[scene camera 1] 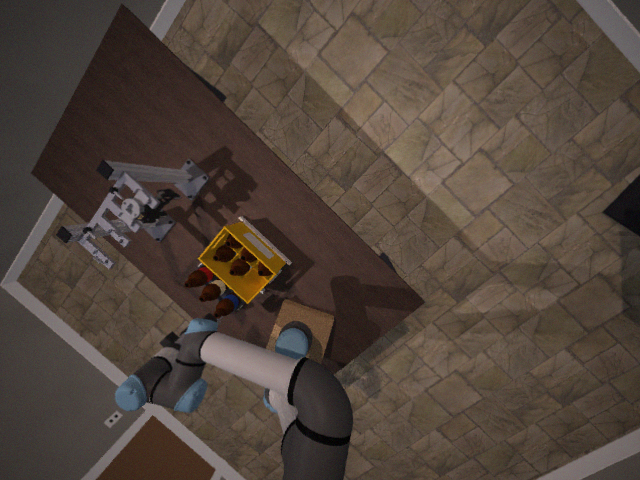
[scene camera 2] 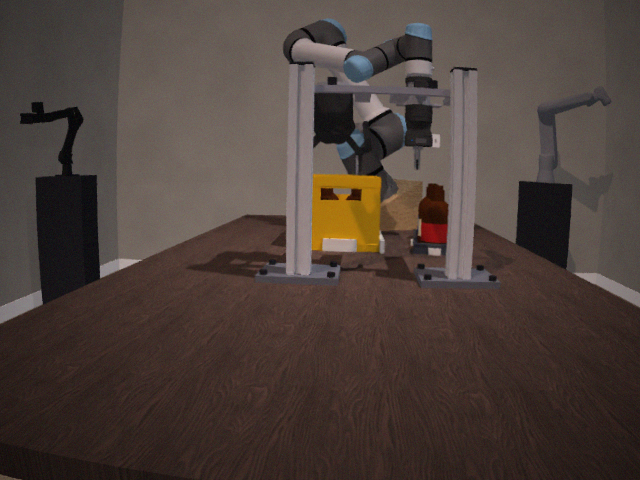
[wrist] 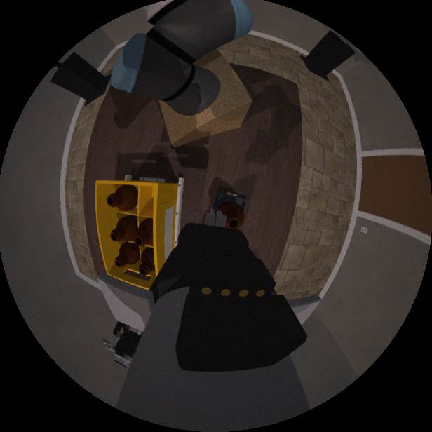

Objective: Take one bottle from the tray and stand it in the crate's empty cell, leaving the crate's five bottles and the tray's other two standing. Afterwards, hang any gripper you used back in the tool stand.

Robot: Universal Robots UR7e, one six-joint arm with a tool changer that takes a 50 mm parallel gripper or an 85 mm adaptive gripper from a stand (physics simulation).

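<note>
Through scene camera 2 I see a red-label bottle (scene camera 2: 434, 223), and with it a black adaptive gripper (scene camera 2: 333, 112) and a tool stand (scene camera 2: 462, 96). The wrist view also shows me the black adaptive gripper (wrist: 125, 347). In scene camera 1 I see the tool stand (scene camera 1: 190, 179) as well.
</note>
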